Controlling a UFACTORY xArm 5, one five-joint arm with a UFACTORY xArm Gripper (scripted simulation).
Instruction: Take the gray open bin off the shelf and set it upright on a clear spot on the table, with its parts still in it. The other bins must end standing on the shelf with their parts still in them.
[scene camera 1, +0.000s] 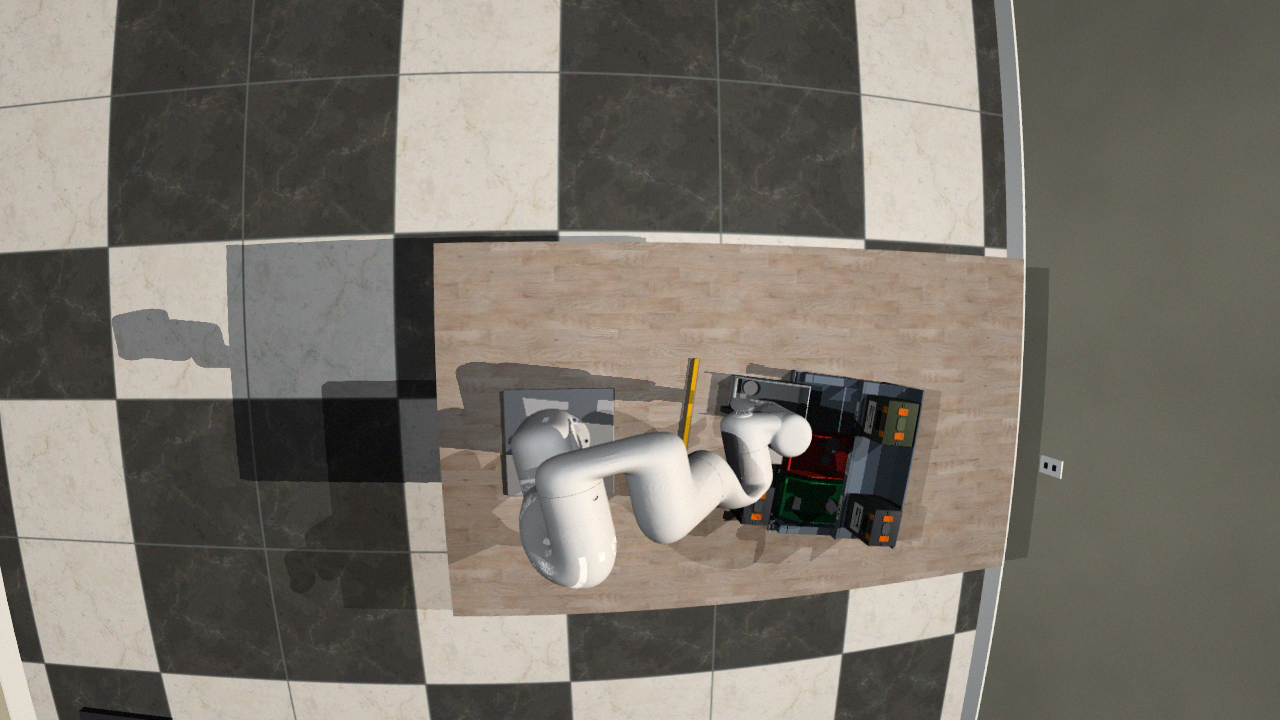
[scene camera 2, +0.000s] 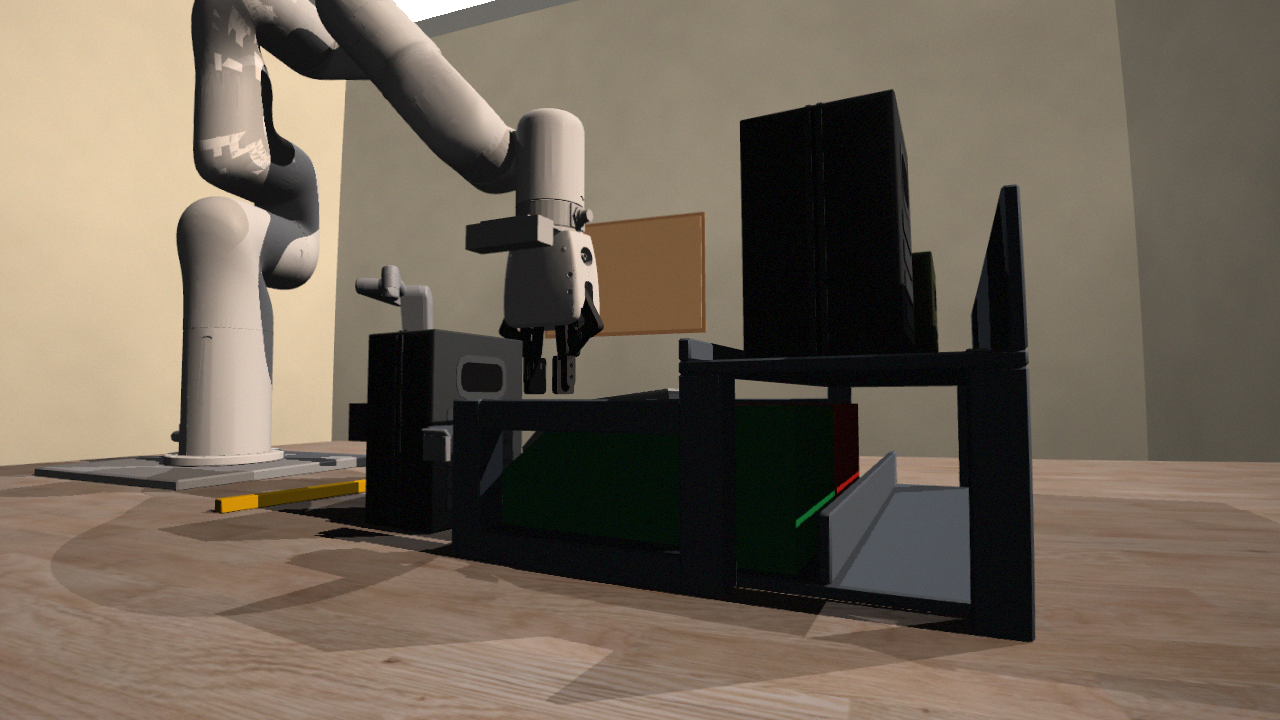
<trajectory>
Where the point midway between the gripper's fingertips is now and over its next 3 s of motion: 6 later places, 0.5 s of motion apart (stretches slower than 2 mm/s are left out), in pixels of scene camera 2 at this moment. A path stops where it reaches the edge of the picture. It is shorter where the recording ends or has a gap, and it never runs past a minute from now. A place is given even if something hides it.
The gripper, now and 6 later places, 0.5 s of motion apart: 549, 394; 567, 386; 594, 376; 620, 366; 647, 355; 675, 345; 687, 341
</trajectory>
